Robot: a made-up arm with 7 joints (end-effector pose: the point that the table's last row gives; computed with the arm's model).
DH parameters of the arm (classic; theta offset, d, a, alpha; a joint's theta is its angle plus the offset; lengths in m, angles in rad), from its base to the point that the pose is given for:
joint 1: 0 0.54 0 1.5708
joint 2: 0 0.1 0 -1.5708
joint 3: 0 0.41 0.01 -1.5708
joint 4: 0 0.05 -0.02 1.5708
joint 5: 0 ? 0 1.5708
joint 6: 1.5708 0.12 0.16 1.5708
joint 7: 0 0.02 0 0
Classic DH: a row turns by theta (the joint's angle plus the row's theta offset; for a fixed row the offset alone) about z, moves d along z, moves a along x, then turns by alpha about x.
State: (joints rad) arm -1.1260 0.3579 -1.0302 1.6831 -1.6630 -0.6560 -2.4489
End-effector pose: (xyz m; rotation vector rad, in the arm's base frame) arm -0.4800 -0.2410 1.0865 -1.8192 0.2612 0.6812
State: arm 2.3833 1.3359 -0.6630 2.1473 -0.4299 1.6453 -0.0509
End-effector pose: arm 0.4690 0.0406 0.9600 -0.7720 -0.6482 -1.0346
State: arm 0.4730 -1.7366 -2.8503 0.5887 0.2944 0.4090 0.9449
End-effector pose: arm 0.8209 0.3074 0.6705 0.5825 -0.1823 1.4469
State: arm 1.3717 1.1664 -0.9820 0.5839 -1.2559 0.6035 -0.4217
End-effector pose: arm 0.0190 -0.7874 1.0320 2.0317 -0.7555 1.6831
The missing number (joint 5, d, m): 0.34
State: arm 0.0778 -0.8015 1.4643 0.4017 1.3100 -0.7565 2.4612
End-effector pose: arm 0.4591 0.2504 1.1503 -2.1648 -0.2586 2.2211
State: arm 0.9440 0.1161 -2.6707 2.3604 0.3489 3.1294 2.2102
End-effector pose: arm -0.0282 -0.2083 0.8020 0.9604 0.9444 -2.5032
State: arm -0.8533 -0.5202 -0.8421 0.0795 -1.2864 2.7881 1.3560
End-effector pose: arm 0.2316 -0.1815 1.0873 1.3588 1.0454 1.4835
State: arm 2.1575 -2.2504 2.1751 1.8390 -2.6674 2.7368 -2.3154
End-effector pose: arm -0.2155 0.4002 0.5287 -0.1719 0.5138 -2.0843
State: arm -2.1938 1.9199 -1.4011 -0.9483 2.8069 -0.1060 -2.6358
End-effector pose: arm 0.6630 0.3631 0.4035 0.1227 1.4705 -2.5833
